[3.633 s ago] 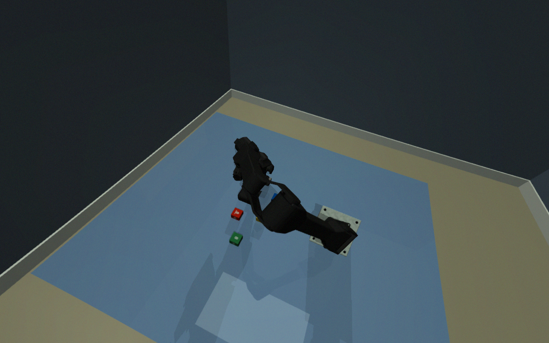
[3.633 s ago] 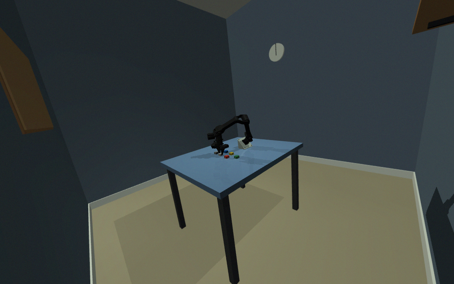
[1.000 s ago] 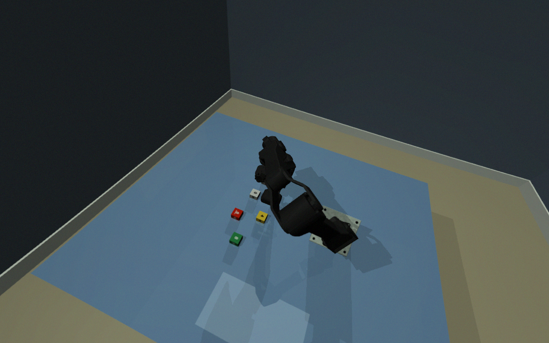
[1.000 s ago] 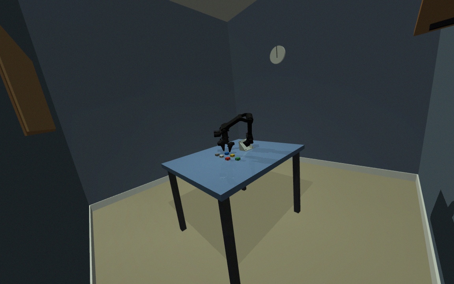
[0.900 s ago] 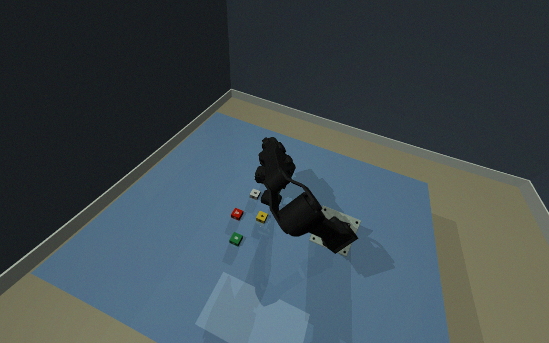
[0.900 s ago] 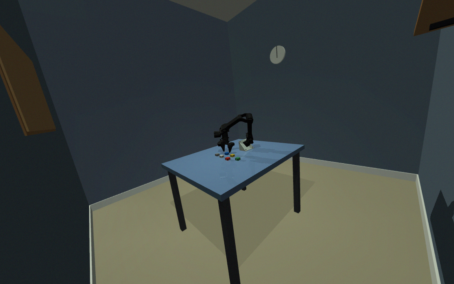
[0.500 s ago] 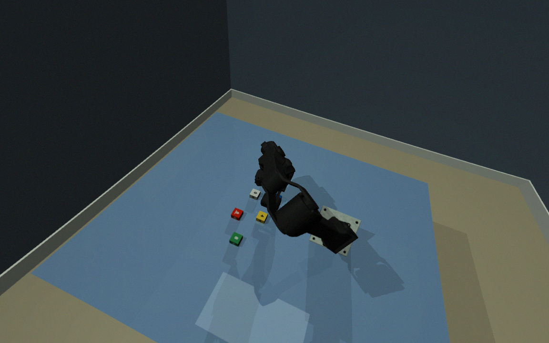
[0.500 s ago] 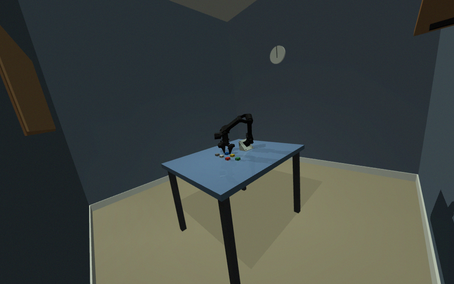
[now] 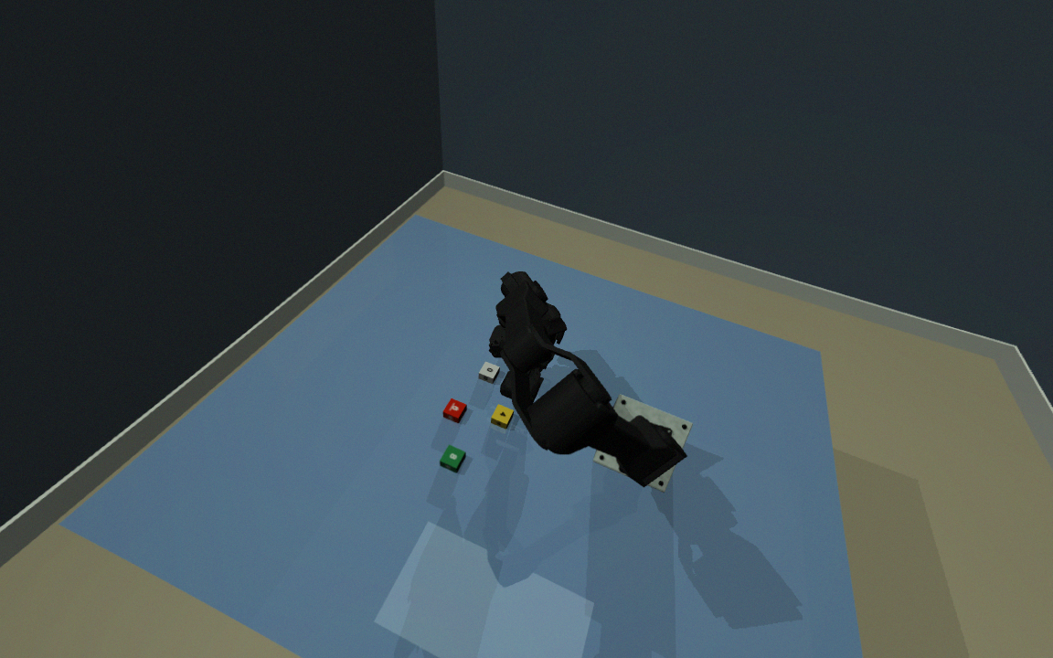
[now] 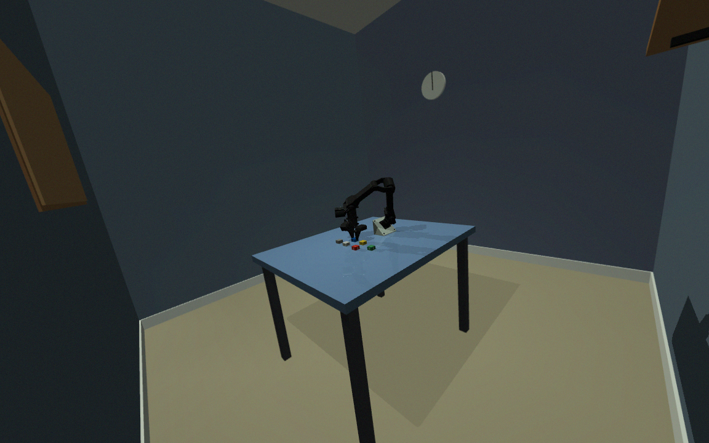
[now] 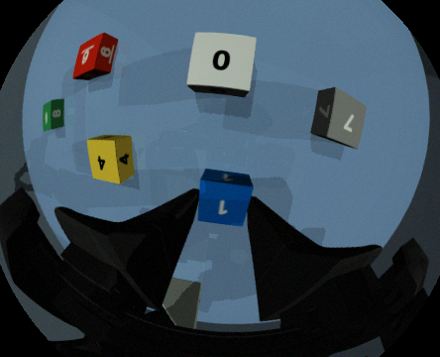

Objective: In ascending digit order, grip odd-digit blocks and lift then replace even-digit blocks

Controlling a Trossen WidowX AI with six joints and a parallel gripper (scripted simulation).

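Now: the blue block right at my gripper tip. The rest, counted from my gripper tip: yellow block (90 mm to the left, 30 mm ahead); then grey block (70 mm to the right, 70 mm ahead); then white block (80 mm ahead, 10 mm to the left).
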